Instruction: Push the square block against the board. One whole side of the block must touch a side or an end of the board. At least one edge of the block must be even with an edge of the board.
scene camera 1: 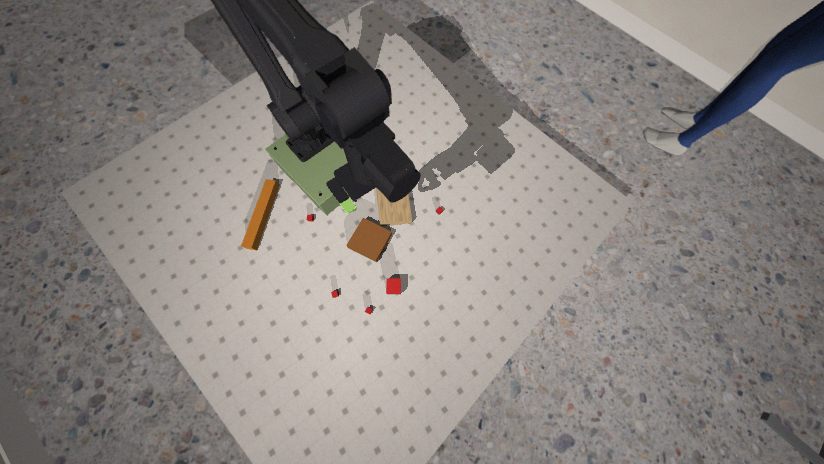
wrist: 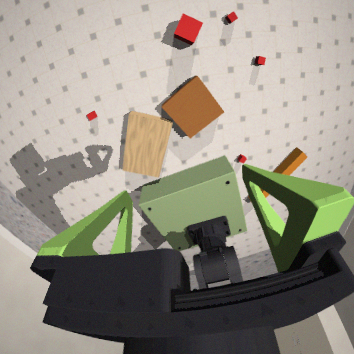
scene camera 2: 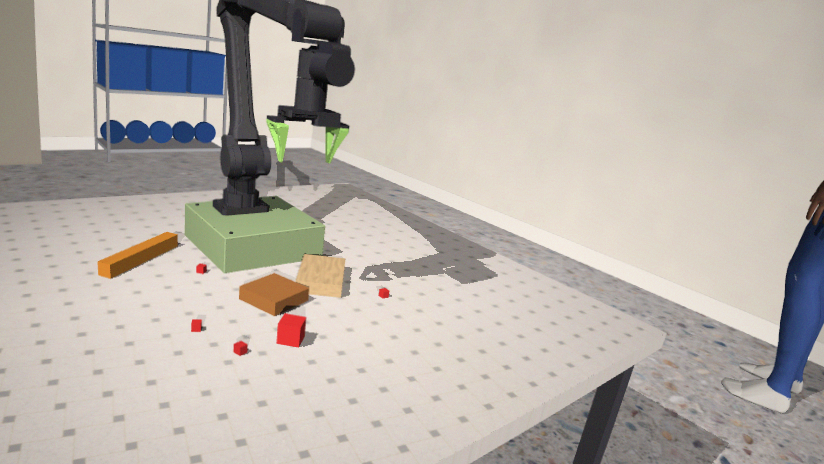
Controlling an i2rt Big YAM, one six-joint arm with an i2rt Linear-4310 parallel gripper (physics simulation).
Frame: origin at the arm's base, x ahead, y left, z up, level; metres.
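Seen in the pictures: gripper, fingertip midpoint: [scene camera 1: 373,195] [wrist: 183,183] [scene camera 2: 304,162]; arm's base, link origin: [scene camera 1: 311,142] [wrist: 208,228] [scene camera 2: 240,208].
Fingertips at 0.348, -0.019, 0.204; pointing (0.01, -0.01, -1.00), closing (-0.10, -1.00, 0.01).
Pixels of each thing's top centre, then the offset from my fingertips to it, as dx, dy, dz.
- square block, top centre: [scene camera 2: 274,287] [wrist: 193,108] [scene camera 1: 369,238] -0.011, -0.038, -0.261
- board, top centre: [scene camera 2: 322,268] [wrist: 144,148] [scene camera 1: 393,198] -0.062, +0.100, -0.261
- red cube, top centre: [scene camera 2: 292,320] [wrist: 188,27] [scene camera 1: 393,285] +0.142, -0.076, -0.250
- orange bar, top centre: [scene camera 2: 140,246] [wrist: 278,180] [scene camera 1: 258,212] -0.293, -0.232, -0.259
The square block [scene camera 1: 369,239] [scene camera 2: 273,291] [wrist: 193,107] is brown and lies flat on the table. The board [scene camera 1: 395,208] [scene camera 2: 321,275] [wrist: 147,144] is pale, wood-grained and rectangular, and lies flat beside it. The block is turned at an angle to the board. A corner of the board is at or very near one side of the block; whether they touch I cannot tell. No whole side of the block lies along the board. My gripper [scene camera 2: 305,161] [wrist: 183,183] is open and empty, high above the table. In scene camera 1, the arm hides most of it and the board's far end.
The green base [scene camera 1: 311,172] [scene camera 2: 265,244] [wrist: 195,205] stands close behind the board. A red cube [scene camera 1: 393,285] [scene camera 2: 291,330] [wrist: 188,28] sits in front of the block. An orange bar [scene camera 1: 261,214] [scene camera 2: 138,254] [wrist: 295,162] and several tiny red cubes lie around.
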